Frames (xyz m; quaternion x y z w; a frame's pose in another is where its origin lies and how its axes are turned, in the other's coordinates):
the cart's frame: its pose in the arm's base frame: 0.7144 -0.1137 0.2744 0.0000 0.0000 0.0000 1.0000
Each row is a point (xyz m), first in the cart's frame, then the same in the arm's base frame.
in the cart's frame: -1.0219 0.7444 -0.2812
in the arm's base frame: -0.3075 0.6307 -0.0068
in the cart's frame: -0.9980 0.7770 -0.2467
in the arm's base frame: -0.2836 0.6633 0.0277
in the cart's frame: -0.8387 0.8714 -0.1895
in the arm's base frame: -0.1243 0.7577 0.0849
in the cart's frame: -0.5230 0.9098 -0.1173
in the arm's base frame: 0.1914 0.7961 0.1571
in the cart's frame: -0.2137 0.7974 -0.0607
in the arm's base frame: 0.5007 0.6837 0.2137
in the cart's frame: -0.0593 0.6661 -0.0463
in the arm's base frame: 0.6551 0.5524 0.2281
